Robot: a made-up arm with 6 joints.
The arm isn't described. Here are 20 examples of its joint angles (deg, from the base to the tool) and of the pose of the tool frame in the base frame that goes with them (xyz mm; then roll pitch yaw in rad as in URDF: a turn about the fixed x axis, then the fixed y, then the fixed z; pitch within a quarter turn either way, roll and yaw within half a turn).
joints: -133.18 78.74 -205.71 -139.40 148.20 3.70
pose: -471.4 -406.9 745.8 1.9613 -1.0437 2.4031
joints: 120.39 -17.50 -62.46 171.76 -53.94 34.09
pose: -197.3 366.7 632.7 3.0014 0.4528 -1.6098
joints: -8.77 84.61 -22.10 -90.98 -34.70 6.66
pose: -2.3 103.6 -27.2 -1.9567 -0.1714 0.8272
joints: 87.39 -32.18 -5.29 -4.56 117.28 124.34
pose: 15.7 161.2 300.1 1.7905 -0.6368 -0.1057
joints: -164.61 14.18 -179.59 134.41 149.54 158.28
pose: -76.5 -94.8 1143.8 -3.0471 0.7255 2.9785
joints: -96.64 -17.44 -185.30 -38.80 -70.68 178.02
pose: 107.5 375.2 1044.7 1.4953 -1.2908 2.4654
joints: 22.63 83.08 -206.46 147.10 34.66 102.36
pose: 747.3 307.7 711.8 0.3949 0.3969 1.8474
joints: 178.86 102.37 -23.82 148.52 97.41 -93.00
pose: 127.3 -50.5 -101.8 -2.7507 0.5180 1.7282
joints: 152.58 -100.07 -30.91 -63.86 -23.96 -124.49
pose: 36.5 -114.4 792.8 -0.4478 0.6186 2.5382
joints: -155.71 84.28 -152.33 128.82 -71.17 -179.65
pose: -762.9 -258.1 178.1 2.3184 0.1624 -2.4640
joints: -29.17 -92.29 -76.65 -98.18 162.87 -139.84
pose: -405.5 126.8 816.4 3.0792 0.3718 0.2352
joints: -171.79 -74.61 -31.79 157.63 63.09 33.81
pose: -156.9 -40.0 805.2 -0.2351 0.3337 -2.5943
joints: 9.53 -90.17 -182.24 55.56 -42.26 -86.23
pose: -831.3 -227.7 216.9 -2.4580 1.0119 1.5858
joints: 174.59 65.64 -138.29 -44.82 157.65 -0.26
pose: -773.8 139.1 338.1 1.5434 0.8370 1.7274
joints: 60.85 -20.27 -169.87 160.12 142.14 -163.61
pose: -197.9 -282.5 1113.6 3.0552 0.4905 0.4275
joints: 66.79 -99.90 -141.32 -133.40 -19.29 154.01
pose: -402.0 -771.4 554.8 0.5416 0.7037 -1.5495
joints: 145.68 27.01 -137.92 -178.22 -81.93 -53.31
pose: -513.0 346.8 798.8 -2.7402 0.3181 0.4003
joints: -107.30 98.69 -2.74 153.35 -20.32 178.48
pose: 10.9 172.3 236.4 -0.8554 0.9035 0.4683
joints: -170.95 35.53 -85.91 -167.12 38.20 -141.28
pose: -780.0 -124.2 311.3 -1.6198 -0.7217 1.6227
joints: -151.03 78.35 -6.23 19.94 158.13 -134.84
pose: 24.6 -22.4 192.6 0.4236 0.8256 -1.9233
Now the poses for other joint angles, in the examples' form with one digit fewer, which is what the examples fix.
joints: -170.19 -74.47 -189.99 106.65 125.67 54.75
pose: 835 41 412 2.004 -0.815 -0.776
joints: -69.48 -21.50 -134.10 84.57 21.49 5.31
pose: -5 -72 1277 -0.489 -0.337 -2.619
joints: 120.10 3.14 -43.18 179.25 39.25 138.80
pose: -274 473 332 1.848 -0.824 -2.814
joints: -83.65 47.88 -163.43 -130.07 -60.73 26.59
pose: 160 -707 765 1.884 0.285 0.975
